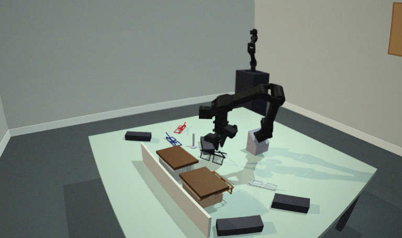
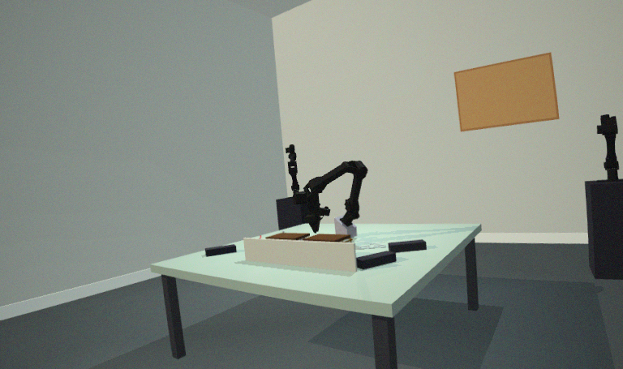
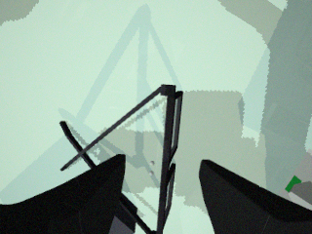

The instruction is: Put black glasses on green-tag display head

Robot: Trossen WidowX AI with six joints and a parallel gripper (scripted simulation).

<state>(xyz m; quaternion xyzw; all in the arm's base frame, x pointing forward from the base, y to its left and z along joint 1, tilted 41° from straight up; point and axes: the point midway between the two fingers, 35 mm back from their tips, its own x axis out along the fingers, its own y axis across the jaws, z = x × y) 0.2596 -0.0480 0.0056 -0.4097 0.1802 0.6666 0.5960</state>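
My gripper tip is now 1 cm short of the small post, 21 cm to the left of it and 5 cm above it. Round my gripper tip: tan head (22 cm ahead, 22 cm to the left, 2 cm below); white panel (34 cm ahead, 10 cm to the left, 2 cm below).
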